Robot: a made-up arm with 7 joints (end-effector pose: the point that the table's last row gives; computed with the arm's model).
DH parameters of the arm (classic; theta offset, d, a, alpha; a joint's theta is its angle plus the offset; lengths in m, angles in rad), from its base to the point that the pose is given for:
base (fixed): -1.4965 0 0.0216 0
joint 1: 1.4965 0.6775 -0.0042 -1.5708
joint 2: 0 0.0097 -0.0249 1.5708
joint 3: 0 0.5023 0.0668 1.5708
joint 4: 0 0.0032 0.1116 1.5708
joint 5: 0 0.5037 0.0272 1.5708
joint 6: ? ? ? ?
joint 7: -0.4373 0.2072 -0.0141 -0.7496
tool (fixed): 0.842 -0.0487 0 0
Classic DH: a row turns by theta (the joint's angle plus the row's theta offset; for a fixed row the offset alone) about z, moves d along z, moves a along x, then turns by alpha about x.
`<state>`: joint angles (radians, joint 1 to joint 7).
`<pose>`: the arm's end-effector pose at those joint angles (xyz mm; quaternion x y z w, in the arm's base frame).
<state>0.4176 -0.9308 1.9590 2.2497 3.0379 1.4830 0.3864</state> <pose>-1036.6 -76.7 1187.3 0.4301 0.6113 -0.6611 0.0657</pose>
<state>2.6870 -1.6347 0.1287 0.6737 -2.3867 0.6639 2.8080</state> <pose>-18.4 -157.6 1245.9 -0.4530 0.2085 0.0038 0.8668</pose>
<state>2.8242 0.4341 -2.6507 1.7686 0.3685 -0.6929 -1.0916</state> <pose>211.5 95.1 1738.1 -0.1597 -0.1681 0.9552 0.1840</pose>
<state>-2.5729 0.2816 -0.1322 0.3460 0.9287 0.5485 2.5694</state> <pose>-346.6 -108.0 435.4 0.8110 -0.1682 0.4302 0.3591</pose>
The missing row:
joint 6: 0 -0.018 0.1107 -1.5708
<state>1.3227 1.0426 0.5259 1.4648 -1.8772 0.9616 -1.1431</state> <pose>-115.6 871.3 415.6 -0.4190 0.8634 0.2803 0.0210</pose>
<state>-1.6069 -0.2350 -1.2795 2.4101 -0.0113 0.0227 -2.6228</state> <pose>-308.7 251.2 1828.1 0.3360 0.1426 -0.6786 0.6374</pose>
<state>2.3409 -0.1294 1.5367 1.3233 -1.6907 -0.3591 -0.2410</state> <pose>-365.2 -679.7 1090.3 0.6280 -0.0006 0.0312 0.7776</pose>
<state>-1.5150 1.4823 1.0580 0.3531 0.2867 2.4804 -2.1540</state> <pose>151.9 -90.1 622.1 0.0358 -0.0851 0.0165 0.9956</pose>
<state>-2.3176 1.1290 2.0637 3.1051 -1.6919 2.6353 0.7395</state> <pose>-550.7 -700.5 954.3 0.1023 -0.9107 -0.4001 0.0081</pose>
